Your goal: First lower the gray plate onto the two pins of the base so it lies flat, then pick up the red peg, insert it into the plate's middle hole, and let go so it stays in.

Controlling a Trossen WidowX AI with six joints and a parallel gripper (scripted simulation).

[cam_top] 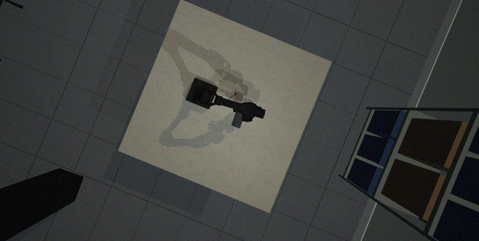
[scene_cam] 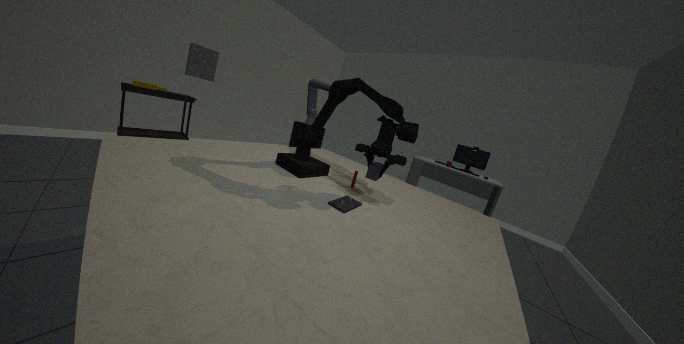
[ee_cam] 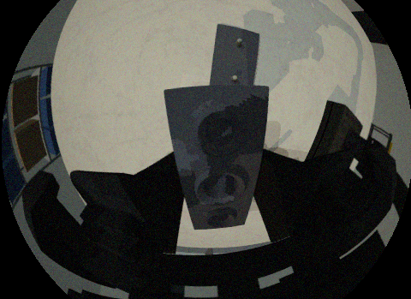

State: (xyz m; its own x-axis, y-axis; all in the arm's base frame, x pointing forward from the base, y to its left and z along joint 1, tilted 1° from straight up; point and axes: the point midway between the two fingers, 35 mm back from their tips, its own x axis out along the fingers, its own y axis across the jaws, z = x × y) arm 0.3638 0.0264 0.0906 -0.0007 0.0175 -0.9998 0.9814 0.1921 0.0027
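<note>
Now: gripper tip 10 cm to the left of the dark base, 10 cm above it and 3 cm past it. From my gripper tip the other things lie so: red peg (12 cm behind, 8 cm to the left, 7 cm below); then gray plate (3 cm above).
</note>
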